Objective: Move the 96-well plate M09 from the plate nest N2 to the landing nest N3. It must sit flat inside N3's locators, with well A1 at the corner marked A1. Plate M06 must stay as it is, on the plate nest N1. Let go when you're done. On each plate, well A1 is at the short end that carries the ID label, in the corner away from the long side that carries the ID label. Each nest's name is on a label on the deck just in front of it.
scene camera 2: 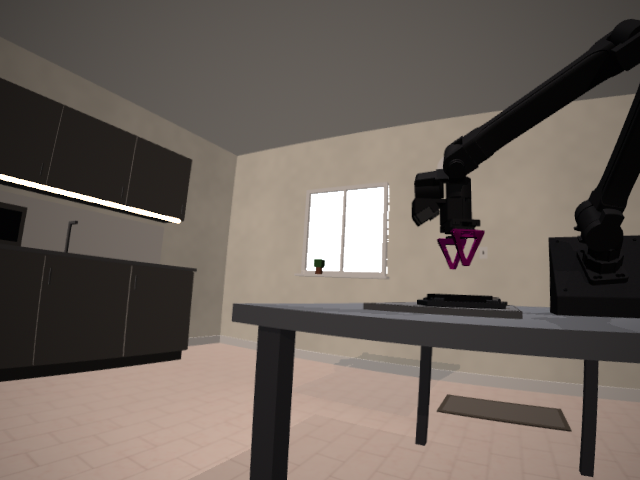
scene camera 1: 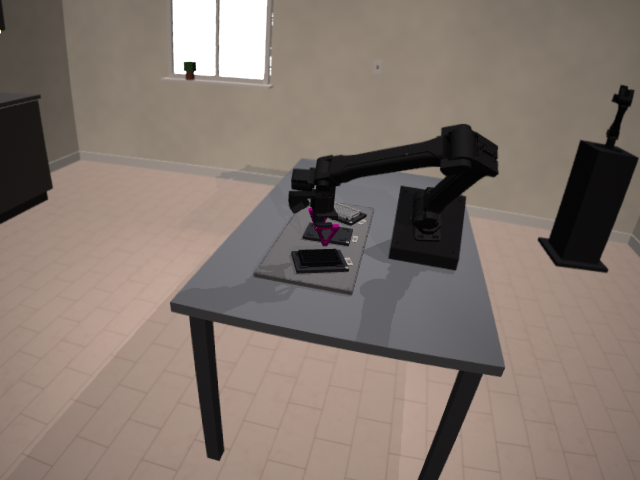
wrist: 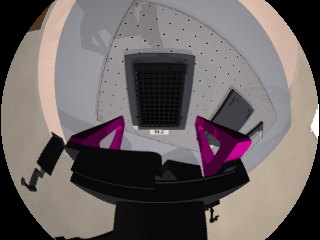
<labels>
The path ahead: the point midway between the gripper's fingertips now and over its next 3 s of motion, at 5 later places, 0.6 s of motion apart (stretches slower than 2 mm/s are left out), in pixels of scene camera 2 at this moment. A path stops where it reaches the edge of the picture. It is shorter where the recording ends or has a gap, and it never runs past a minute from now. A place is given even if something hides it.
The gripper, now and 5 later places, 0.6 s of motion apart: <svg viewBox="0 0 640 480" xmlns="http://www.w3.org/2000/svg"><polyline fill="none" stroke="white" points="459,267 459,280 458,292 458,300 458,296 458,284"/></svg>
</labels>
